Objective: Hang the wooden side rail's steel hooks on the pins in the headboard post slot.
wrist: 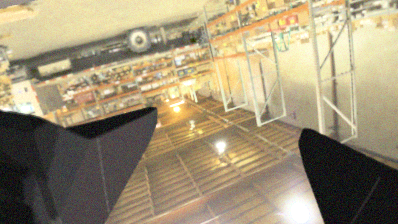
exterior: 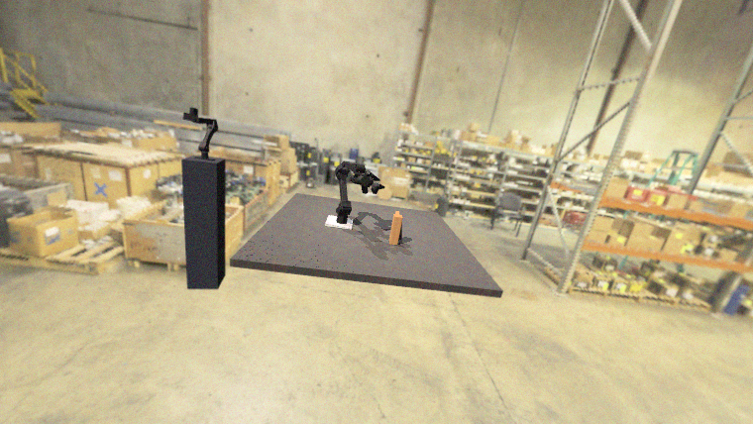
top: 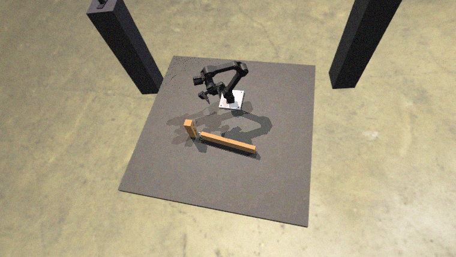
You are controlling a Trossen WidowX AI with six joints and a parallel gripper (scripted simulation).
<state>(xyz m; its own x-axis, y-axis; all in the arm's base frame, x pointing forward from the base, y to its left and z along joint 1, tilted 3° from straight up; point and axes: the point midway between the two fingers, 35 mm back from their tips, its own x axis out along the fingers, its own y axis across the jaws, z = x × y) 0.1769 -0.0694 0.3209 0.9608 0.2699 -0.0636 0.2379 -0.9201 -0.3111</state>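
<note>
Right now the wooden headboard post is 7 cm ahead of my gripper tip, 21 cm to the right of it and 23 cm below it.
</note>
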